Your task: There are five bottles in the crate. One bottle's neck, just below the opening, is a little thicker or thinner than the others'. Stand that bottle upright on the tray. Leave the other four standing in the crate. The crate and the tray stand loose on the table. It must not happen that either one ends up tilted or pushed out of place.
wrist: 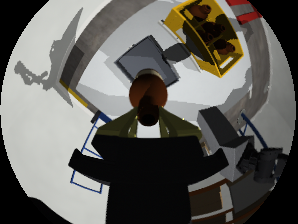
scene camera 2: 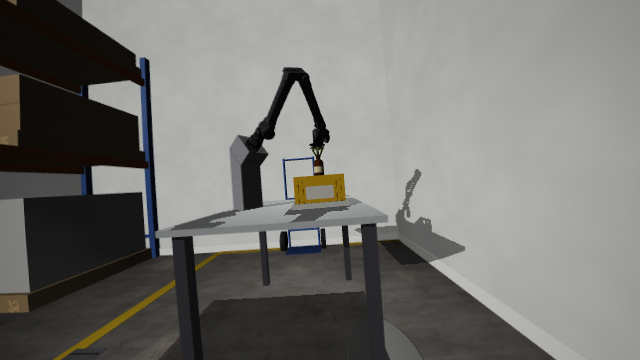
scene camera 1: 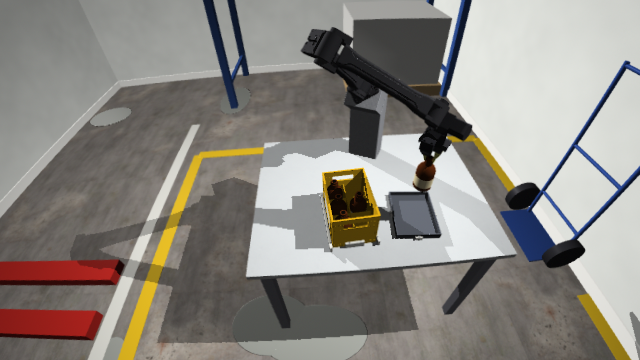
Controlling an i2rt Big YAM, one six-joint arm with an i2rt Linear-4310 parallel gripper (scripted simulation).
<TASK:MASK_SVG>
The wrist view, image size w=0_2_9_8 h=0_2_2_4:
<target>gripper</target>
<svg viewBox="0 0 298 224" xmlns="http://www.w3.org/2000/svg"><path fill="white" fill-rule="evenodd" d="M74 150L68 166L98 183L109 186L105 224L192 224L188 186L211 177L229 165L222 148L219 148L213 155L204 157L199 142L202 138L199 127L168 112L161 106L159 106L160 138L137 138L138 106L136 106L126 114L98 127L91 145L103 159L83 155L77 148Z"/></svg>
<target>bottle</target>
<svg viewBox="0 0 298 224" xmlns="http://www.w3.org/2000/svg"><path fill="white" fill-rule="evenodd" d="M147 68L139 71L135 76L129 89L129 100L133 108L138 106L139 123L149 127L157 124L159 120L159 106L165 106L168 99L168 91L161 75L156 70Z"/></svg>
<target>tray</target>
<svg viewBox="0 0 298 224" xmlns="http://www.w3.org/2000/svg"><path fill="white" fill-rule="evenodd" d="M114 62L131 83L139 71L147 68L155 69L161 75L166 88L179 81L172 67L149 36L136 43Z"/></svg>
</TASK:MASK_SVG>
